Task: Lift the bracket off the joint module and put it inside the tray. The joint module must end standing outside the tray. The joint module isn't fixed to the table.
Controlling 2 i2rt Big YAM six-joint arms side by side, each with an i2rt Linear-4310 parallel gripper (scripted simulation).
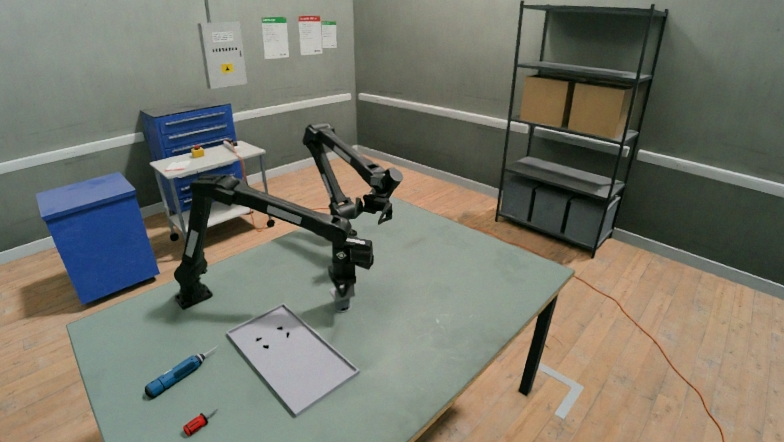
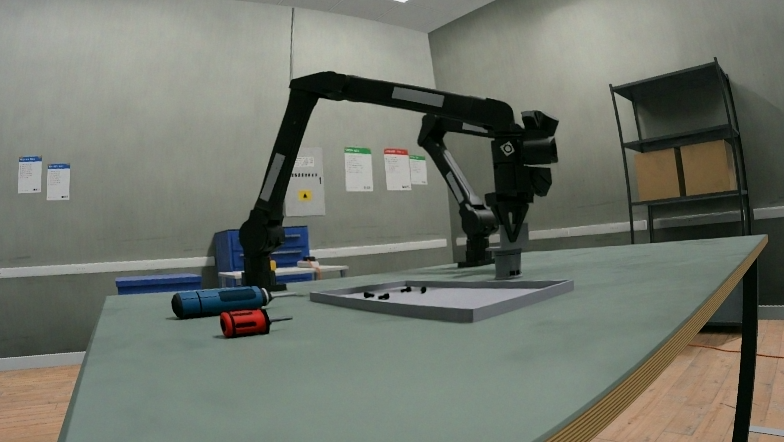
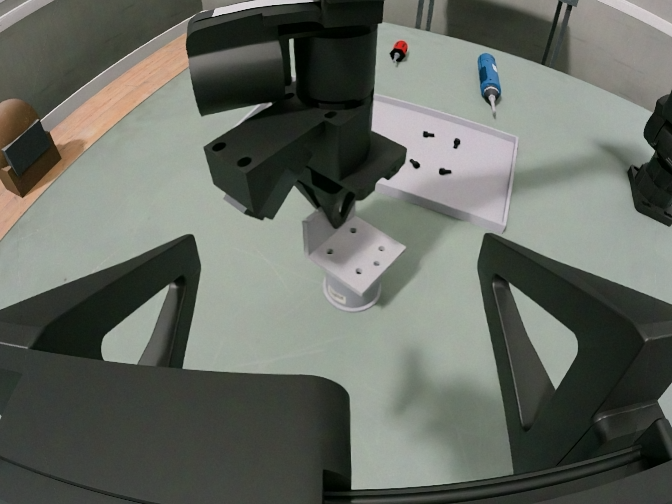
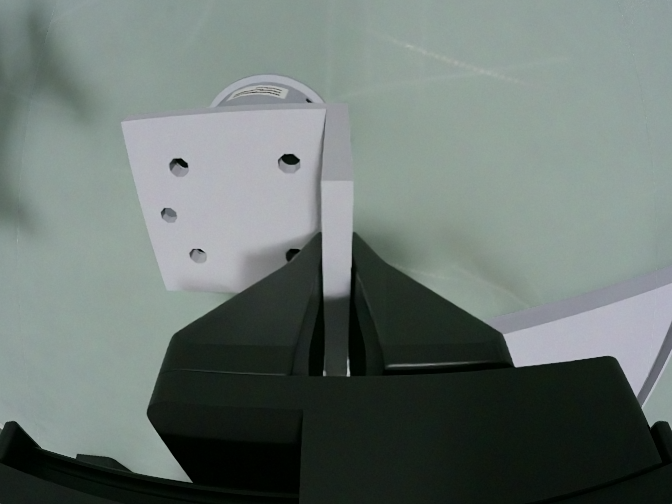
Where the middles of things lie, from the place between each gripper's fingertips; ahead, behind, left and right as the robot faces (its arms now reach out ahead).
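Scene:
The tray [image 1: 303,366] is 25 cm to the right of my right hand [image 2: 511,242], 4 cm ahead of it and 8 cm below it. From the same right hand, the grey L-shaped bracket [image 4: 238,202] is 2 cm to the left, 3 cm behind and 1 cm below, and the round grey joint module [image 2: 507,263] is 2 cm to the left, 3 cm behind and 5 cm below.
Counted from my left hand [image 1: 366,220], the tray is 430 mm to the right, 120 mm ahead and 270 mm below; the grey L-shaped bracket is 170 mm to the right, 50 mm ahead and 200 mm below; the round grey joint module is 160 mm to the right, 50 mm ahead and 250 mm below.

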